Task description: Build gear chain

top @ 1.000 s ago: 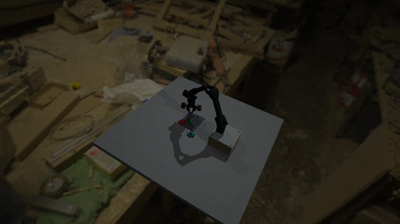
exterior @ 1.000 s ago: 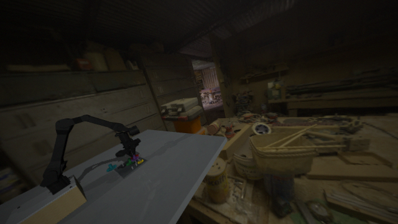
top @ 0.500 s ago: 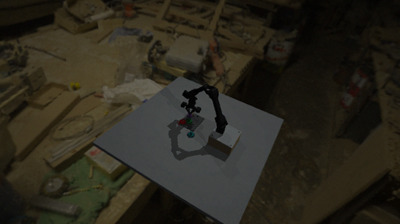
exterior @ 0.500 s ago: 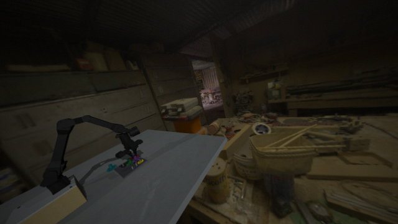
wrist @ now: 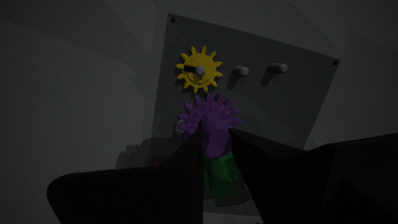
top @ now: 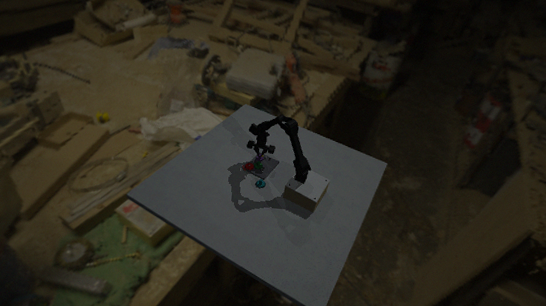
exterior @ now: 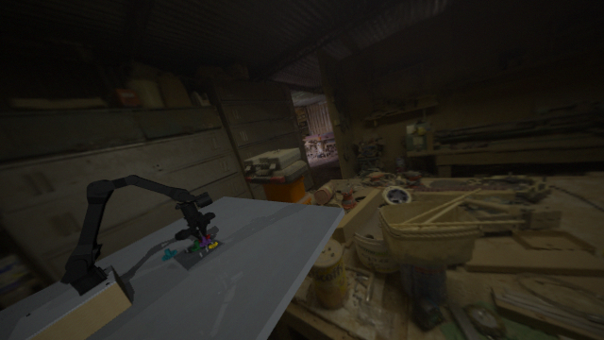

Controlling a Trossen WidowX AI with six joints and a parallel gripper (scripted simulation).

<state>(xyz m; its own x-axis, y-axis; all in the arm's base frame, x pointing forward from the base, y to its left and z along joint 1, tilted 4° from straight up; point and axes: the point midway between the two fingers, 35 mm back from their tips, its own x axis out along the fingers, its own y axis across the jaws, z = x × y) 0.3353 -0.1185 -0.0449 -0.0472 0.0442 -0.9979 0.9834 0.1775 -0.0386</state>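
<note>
Now: the yellow gear 40 mm to the right of my gripper tip, 40 mm below it and 10 mm ahead of it. From my gripper tip the other things lie so: purple gear: 10 mm below; then grey board: 50 mm below, 30 mm to the left, 30 mm behind; then green gear: 50 mm to the left, 30 mm below, 10 mm behind.
</note>
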